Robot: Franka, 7 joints.
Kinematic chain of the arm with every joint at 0, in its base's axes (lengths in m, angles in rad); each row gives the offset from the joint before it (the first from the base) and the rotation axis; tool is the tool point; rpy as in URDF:
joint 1: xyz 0 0 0.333 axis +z
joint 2: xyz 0 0 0 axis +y
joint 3: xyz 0 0 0.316 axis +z
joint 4: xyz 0.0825 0 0 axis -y
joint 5: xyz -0.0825 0 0.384 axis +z
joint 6: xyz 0 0 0 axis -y
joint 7: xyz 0.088 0 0 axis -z
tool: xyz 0 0 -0.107 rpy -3.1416 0 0
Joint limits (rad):
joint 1: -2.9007..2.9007
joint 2: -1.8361..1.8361
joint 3: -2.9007..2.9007
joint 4: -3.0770..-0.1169
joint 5: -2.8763..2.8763
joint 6: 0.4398..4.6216
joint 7: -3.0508..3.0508
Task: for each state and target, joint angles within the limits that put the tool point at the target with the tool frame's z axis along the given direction. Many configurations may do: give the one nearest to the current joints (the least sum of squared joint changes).
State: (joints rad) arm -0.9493 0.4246 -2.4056 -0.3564 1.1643 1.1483 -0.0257
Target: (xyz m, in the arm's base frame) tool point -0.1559 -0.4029 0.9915 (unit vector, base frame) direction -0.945 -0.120 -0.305
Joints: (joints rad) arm -1.5856 0.5637 -2.4124 -0.1188 1.1091 1.4356 -0.0257
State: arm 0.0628 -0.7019 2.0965 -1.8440 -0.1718 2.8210 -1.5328
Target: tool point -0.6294 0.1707 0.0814 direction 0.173 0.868 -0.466
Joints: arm 0.5163 -1.2091 2.2947 -1.6517 -0.3935 2.3593 -1.5328
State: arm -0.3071 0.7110 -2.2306 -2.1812 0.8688 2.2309 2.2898
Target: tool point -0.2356 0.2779 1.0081 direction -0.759 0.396 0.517
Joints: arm -1.0854 0.3234 -2.9007 -1.3051 1.6228 2.8637 2.2898
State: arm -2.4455 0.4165 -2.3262 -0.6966 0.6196 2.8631 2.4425
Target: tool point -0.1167 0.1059 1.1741 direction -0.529 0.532 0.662
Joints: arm -2.1998 0.2158 -2.3855 -0.5131 0.8764 2.6515 2.4425
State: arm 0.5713 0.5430 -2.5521 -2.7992 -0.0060 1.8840 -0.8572
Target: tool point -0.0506 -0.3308 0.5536 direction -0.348 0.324 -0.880
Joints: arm 0.6727 0.7928 -2.5239 -2.3147 -0.0492 1.4760 -0.8572
